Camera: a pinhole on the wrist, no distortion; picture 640 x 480 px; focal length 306.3 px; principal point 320.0 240.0 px. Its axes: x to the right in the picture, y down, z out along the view. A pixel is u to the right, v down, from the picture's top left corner.
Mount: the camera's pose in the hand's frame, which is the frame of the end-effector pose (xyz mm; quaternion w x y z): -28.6 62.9 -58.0 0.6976 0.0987 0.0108 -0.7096
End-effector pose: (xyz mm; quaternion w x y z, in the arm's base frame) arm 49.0 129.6 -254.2 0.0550 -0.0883 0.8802 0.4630
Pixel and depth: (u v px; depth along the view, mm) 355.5 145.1 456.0
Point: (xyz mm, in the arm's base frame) 287.2 422.3 -463.8
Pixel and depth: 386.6 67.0 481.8
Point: 428.4 408.5 -482.4
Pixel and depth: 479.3 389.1 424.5
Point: -18.3 279.5 -655.0
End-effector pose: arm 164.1 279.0 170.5 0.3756 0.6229 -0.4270 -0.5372
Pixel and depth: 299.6 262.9 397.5
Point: -178.3 311.7 165.1
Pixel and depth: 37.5 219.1 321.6
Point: -178.1 250.4 443.8
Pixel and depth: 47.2 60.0 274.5
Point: -110.0 389.6 462.5
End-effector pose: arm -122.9 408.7 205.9 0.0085 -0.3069 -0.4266 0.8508
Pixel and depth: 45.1 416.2 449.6
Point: -421.8 -132.1 47.4
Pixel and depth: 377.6 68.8 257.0
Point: -52.1 243.7 401.2
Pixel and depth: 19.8 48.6 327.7
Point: 27.0 -86.9 228.8
